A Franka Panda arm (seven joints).
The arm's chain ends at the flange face. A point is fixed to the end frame.
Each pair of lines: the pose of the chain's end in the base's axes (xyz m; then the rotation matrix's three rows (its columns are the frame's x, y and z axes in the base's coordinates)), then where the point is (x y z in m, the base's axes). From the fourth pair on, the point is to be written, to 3 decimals.
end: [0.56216 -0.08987 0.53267], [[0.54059 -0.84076 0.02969], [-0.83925 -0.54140 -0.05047], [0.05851 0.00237 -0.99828]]
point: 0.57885 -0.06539 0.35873
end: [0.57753 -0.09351 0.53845], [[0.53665 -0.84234 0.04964], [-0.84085 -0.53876 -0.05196], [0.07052 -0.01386 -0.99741]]
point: 0.59780 -0.06932 0.36485
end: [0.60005 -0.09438 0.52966], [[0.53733 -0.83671 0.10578], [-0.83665 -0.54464 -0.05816], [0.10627 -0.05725 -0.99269]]
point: 0.62986 -0.07119 0.35730
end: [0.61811 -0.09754 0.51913], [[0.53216 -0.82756 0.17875], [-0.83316 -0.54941 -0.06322], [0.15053 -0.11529 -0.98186]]
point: 0.660 -0.075 0.349
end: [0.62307 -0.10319 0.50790], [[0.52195 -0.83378 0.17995], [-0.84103 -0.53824 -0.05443], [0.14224 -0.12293 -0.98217]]
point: 0.666 -0.079 0.338
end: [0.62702 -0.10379 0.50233], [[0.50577 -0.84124 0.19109], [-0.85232 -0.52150 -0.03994], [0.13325 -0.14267 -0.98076]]
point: 0.672 -0.078 0.334
